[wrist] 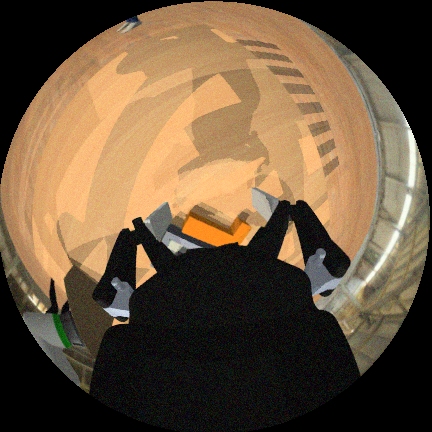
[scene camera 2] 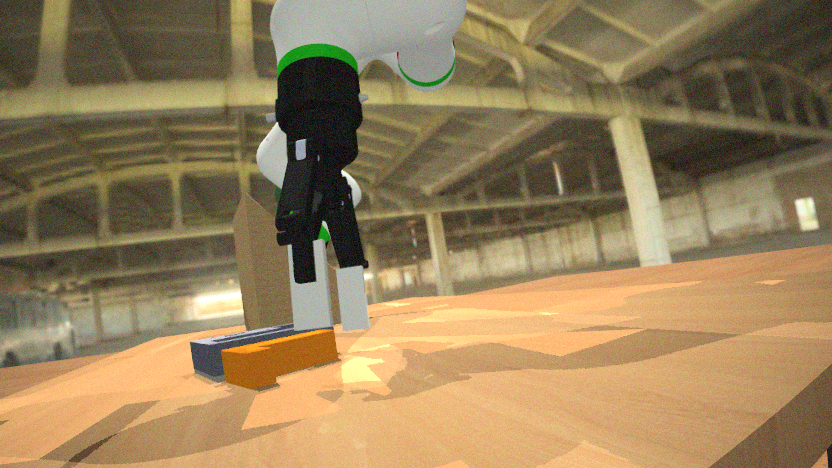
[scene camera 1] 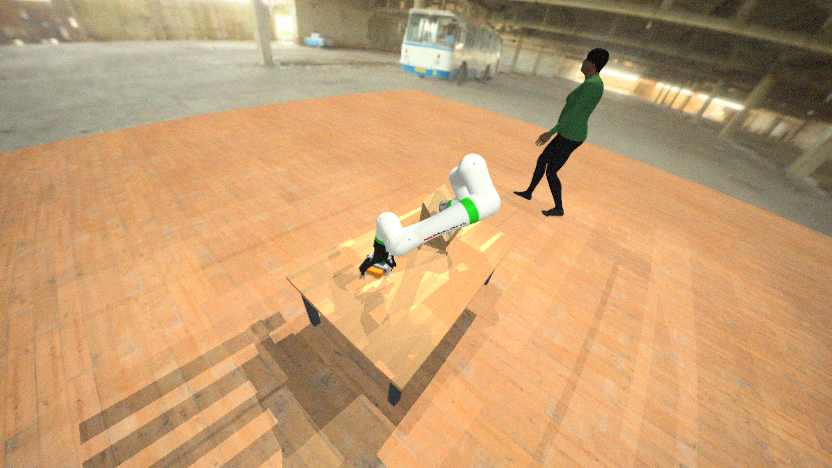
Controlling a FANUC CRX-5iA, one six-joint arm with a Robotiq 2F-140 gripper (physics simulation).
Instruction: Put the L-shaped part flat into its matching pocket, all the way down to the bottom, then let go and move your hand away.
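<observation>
The orange L-shaped part lies flat on the table, outside the pocket and right beside the blue-grey pocket block. The pocket block shows its near end in scene camera 2; in the wrist view the gripper's body covers much of it, and its pocket is mostly hidden. My gripper is open and empty, low over the table and pointing down. In the wrist view its two pale fingertips stand wide apart, left and right of the orange part. In scene camera 2 they hang at about the block's top height.
The wooden table carries the arm and a tall brown angular panel near the arm's base. A person in green stands on the floor beyond the table. Another person's feet show at the wrist view's top edge.
</observation>
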